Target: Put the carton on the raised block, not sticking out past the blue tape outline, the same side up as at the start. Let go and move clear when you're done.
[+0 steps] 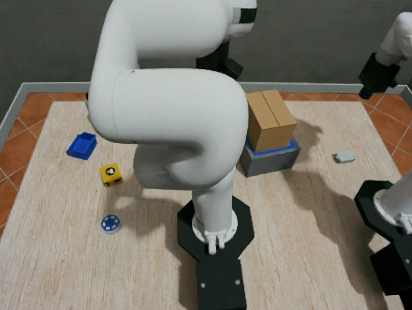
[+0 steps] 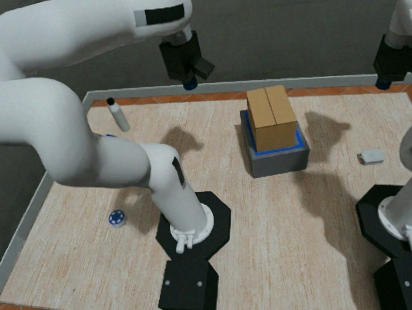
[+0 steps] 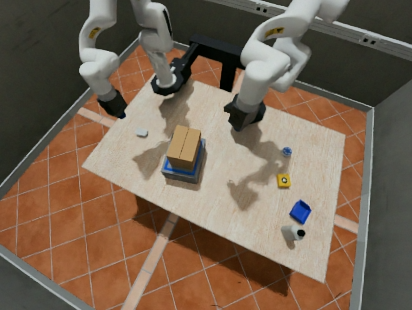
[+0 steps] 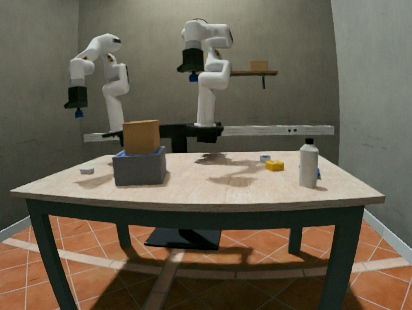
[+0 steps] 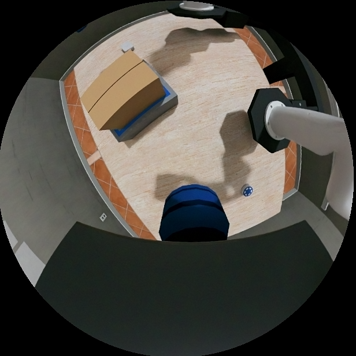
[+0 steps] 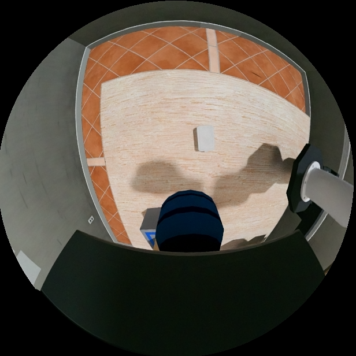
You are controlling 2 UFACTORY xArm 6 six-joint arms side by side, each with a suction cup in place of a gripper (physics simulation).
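Places are measured from the left arm's base along level axes (x right, y ahead, z up), in centimetres.
Where they show: left hand, its tool point: [image 2: 190,85] [image 4: 193,81]; right hand, its tool point: [image 1: 364,95] [image 2: 382,85] [image 3: 122,115] [image 4: 79,117]; left arm's base, origin of its link: [image 1: 214,223] [image 2: 192,223] [image 4: 205,126]; right arm's base, origin of its link: [image 1: 392,208] [image 2: 403,218] [image 3: 166,80].
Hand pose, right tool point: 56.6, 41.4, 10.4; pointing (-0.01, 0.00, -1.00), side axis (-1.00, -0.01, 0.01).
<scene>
Each offset is from my right tool point to the top centre of the thing, as dx, dy, dz. "spot": to the spot under its first point.
The brown carton @(-34.1, -1.2, -4.7) [image 1: 272,122] [image 2: 274,117] [image 3: 184,146] [image 4: 141,136] [image 5: 125,92] stands upright, seam side up, on the grey raised block @(-33.1, +0.1, -17.7) [image 1: 270,164] [image 2: 280,165] [image 3: 182,176] [image 4: 140,169] [image 5: 150,121] [image 6: 151,219]. Blue tape @(spot: -23.9, -5.7, -17.7) [image 2: 299,139] [image 5: 168,93] shows along its front and one side; the far part of the outline is hidden behind the carton. My left suction cup [image 2: 190,85] [image 3: 237,129] [image 4: 194,77] [image 5: 194,210] is open and empty, raised well clear of the carton. My right suction cup [image 1: 365,93] [image 2: 383,84] [image 3: 121,115] [image 4: 78,114] [image 6: 190,220] is open and empty, high beyond the block's other side.
A pale small box @(+2.6, -6.4, -26.7) [image 1: 345,156] [image 3: 142,132] [image 6: 205,138] lies near the block. A grey bottle @(-101.3, +15.4, -12.2) [image 2: 120,117] [image 3: 291,233] [image 4: 308,167], a blue tray @(-105.8, +1.7, -24.6) [image 1: 82,145] [image 3: 300,212], a yellow block @(-92.4, -12.3, -26.2) [image 1: 111,176] [image 3: 283,180] and a blue-white disc @(-90.0, -32.4, -26.9) [image 1: 110,223] [image 3: 286,151] are on the table's other side.
</scene>
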